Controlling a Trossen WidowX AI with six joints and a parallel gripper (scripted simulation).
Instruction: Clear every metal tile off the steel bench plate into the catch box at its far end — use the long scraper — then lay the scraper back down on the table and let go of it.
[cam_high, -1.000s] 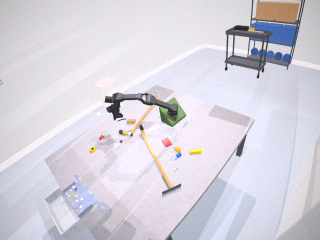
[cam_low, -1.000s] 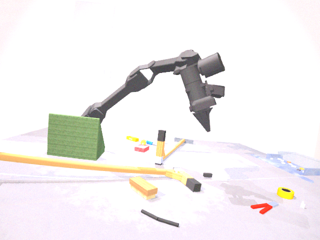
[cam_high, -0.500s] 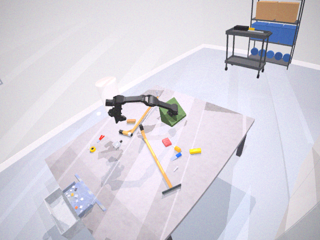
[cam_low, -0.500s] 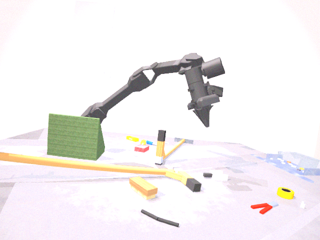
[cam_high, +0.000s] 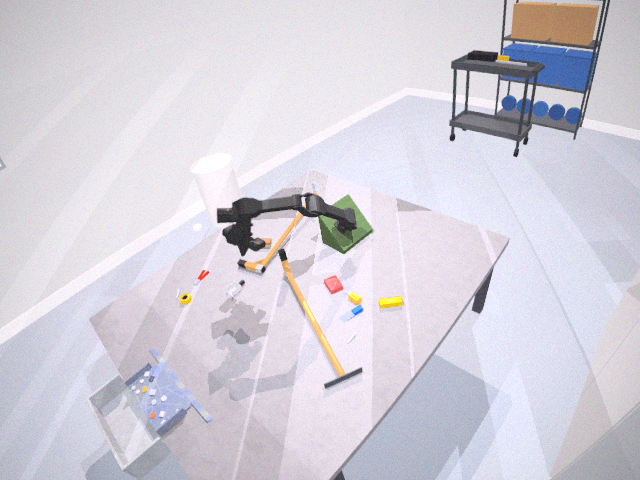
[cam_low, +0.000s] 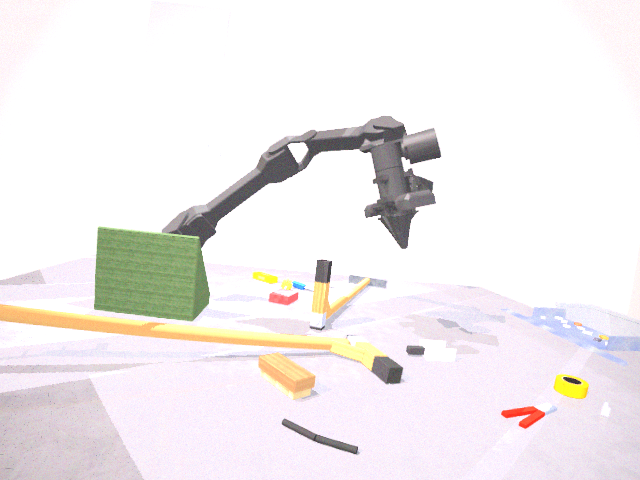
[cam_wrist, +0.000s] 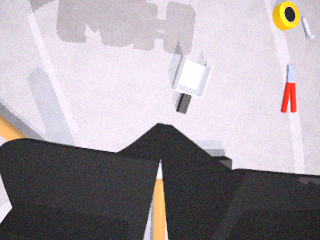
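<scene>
The long scraper lies 32 cm to the left of my gripper tip and 13 cm below it. From my gripper tip the other things lie so: wooden block 24 cm behind, 18 cm to the right, 18 cm below; then red clip 28 cm to the right, 19 cm below, 10 cm ahead; then yellow tape roll 23 cm to the right, 23 cm ahead, 18 cm below.
</scene>
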